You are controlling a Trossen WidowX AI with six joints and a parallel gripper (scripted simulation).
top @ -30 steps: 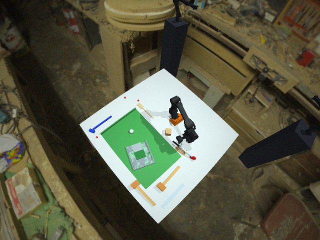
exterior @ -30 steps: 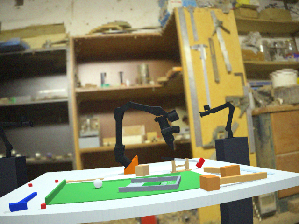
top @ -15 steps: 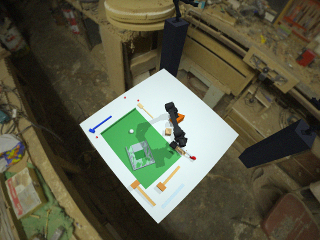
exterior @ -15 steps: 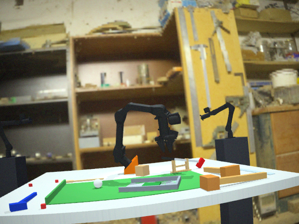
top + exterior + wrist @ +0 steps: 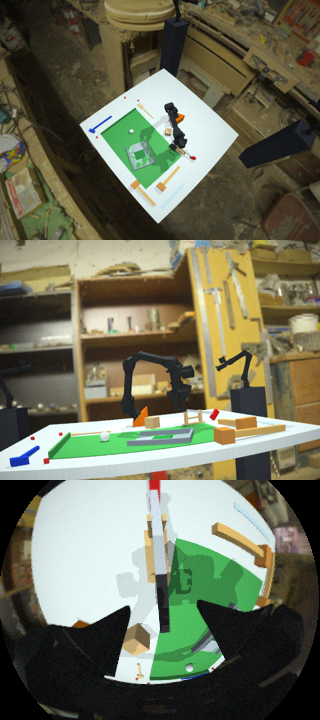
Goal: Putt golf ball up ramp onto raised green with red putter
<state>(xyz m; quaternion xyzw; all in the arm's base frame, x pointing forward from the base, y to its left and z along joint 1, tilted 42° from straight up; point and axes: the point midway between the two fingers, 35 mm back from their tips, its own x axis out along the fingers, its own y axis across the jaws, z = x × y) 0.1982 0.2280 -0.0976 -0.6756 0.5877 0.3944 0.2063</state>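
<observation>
Right now my gripper tip is 20 mm past the wooden rack, 70 mm to the right of it and 70 mm above it. Also, from my gripper tip: white golf ball (270 mm ahead, 390 mm to the right, 70 mm below); red putter (40 mm behind, 100 mm to the left, 40 mm below); tan block (40 mm behind, 160 mm to the right, 70 mm below).
</observation>
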